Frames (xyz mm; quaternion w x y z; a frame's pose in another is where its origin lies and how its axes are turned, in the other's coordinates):
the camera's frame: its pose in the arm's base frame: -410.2 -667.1 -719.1 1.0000 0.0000 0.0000 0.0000
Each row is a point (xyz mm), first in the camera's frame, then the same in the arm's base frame.
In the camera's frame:
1: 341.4 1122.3 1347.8
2: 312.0 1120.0 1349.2
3: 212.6 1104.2 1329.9
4: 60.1 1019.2 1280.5
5: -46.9 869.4 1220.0
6: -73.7 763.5 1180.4
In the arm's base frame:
1: -68.8 455.2 628.7
2: -98.2 452.9 630.1
3: -197.6 437.1 610.8
4: -350.1 352.1 561.4
5: -457.1 202.3 500.9
6: -483.9 96.4 461.3

